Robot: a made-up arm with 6 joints.
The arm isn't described. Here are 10 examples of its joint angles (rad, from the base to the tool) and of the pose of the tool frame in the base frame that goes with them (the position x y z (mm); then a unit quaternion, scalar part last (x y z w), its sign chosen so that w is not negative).
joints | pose
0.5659 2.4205 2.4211 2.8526 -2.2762 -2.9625 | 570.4 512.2 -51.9 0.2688 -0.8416 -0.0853 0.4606
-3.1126 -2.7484 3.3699 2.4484 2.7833 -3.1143 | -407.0 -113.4 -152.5 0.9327 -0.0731 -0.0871 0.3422
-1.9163 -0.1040 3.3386 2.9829 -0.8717 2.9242 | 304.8 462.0 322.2 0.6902 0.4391 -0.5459 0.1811
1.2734 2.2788 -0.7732 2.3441 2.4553 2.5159 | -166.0 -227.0 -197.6 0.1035 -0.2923 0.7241 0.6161
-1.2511 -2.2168 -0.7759 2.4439 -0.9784 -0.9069 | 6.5 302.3 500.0 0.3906 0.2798 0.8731 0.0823
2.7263 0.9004 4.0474 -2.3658 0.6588 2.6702 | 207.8 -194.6 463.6 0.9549 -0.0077 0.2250 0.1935
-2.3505 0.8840 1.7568 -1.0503 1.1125 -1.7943 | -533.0 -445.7 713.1 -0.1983 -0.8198 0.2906 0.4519
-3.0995 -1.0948 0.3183 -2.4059 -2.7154 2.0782 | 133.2 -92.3 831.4 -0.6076 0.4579 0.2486 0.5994
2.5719 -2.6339 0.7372 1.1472 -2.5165 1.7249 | 581.6 -308.1 -369.8 0.0738 -0.2658 0.7713 0.5736
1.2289 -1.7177 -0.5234 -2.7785 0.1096 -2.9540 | -148.0 -47.9 593.0 0.1043 -0.5325 0.3478 0.7646
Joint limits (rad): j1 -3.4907..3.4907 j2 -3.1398..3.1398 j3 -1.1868..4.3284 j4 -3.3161..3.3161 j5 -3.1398..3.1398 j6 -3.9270..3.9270
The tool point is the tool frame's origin. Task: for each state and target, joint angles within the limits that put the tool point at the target. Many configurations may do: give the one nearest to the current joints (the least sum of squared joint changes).
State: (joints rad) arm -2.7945 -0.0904 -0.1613 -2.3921 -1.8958 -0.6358
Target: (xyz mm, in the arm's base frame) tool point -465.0 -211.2 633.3
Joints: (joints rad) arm -2.9177 -0.0672 0.3344 -2.4623 -1.8958 -0.6358
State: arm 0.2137 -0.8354 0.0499 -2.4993 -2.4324 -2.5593
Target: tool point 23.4 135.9 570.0
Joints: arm 0.5135 -1.3715 -0.5462 -2.5144 -2.4324 -2.5593
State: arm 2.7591 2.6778 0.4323 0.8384 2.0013 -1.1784
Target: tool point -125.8 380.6 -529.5
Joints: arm 2.1460 2.0692 0.5107 0.6935 2.0013 -1.1784
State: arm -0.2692 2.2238 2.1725 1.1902 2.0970 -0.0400
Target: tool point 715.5 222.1 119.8
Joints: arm 0.3462 2.3648 2.4973 1.3115 2.0970 -0.0400
